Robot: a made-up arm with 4 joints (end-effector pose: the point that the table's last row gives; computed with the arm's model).
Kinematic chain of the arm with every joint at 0, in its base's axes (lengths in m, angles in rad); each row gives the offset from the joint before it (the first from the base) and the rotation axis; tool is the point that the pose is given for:
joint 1: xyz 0 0 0.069 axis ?
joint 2: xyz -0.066 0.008 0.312 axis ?
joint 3: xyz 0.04 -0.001 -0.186 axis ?
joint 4: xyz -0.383 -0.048 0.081 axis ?
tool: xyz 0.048 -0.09 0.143
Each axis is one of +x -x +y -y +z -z.
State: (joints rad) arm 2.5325 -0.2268 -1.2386 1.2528
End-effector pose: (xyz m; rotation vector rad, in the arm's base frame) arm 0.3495 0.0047 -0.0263 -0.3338 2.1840 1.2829
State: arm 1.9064 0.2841 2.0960 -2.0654
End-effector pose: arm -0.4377 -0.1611 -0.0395 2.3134 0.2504 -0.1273
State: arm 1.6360 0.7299 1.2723 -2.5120
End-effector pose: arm -0.4057 0.0578 -0.1702 -2.9899 0.2791 -0.4493
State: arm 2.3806 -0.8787 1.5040 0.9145
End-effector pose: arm -0.3940 0.2116 -0.2134 -1.6908 -0.6516 -0.7262
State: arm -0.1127 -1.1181 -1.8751 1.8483
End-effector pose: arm -0.1850 0.0736 -0.1436 -0.3651 -1.4032 -0.7807
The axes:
joint 1: -y
joint 2: -z
joint 3: +y
joint 4: -x

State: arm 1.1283 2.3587 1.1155 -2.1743
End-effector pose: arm -0.3666 0.2127 0.2159 -1.7090 0.8398 0.4346
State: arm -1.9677 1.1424 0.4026 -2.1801
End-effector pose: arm 0.2876 0.2309 0.2672 0.2540 0.0500 -2.1146
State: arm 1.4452 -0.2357 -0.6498 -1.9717
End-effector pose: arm 0.0943 -0.1783 -0.1632 1.0255 -1.0148 2.0503
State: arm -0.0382 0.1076 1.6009 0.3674
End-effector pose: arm 0.2374 -0.1050 0.5137 -0.1961 1.6284 0.2153
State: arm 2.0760 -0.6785 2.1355 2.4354
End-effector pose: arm -0.3699 0.2493 -0.0734 -2.9816 0.5120 -0.0981
